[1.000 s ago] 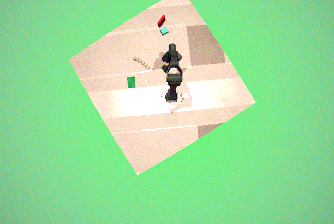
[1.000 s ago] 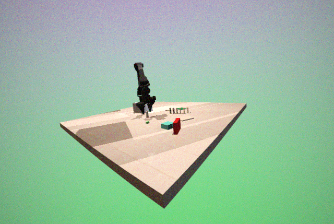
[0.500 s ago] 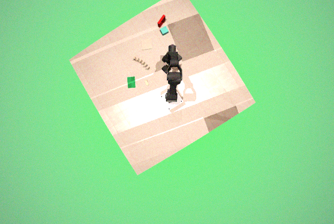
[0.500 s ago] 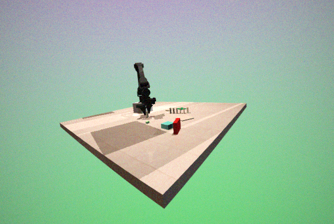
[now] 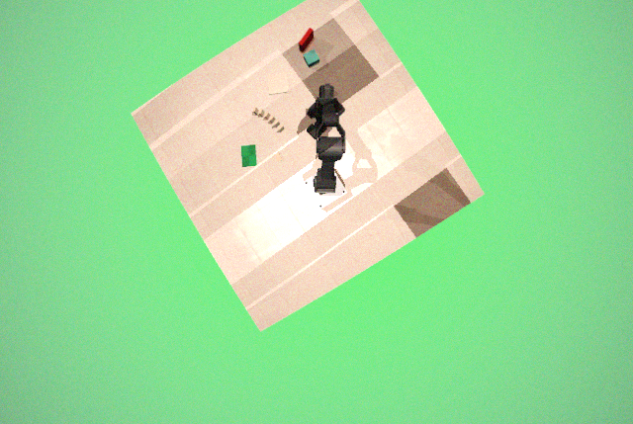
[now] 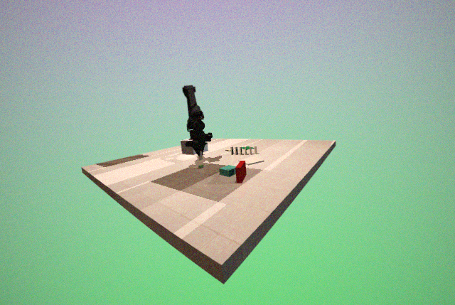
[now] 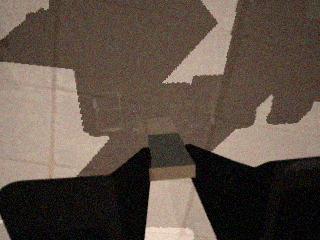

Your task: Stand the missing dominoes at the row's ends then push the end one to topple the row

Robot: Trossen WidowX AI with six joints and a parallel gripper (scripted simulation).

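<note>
The flat green patch is 40 cm to the left of my gripper tip and 3 cm below it. Round my gripper tip: tiny green piece: 15 cm ahead, 9 cm to the right, 2 cm below; teal block: 34 cm ahead, 5 cm to the right, 1 cm below; red block: 43 cm ahead, 6 cm to the right.
</note>
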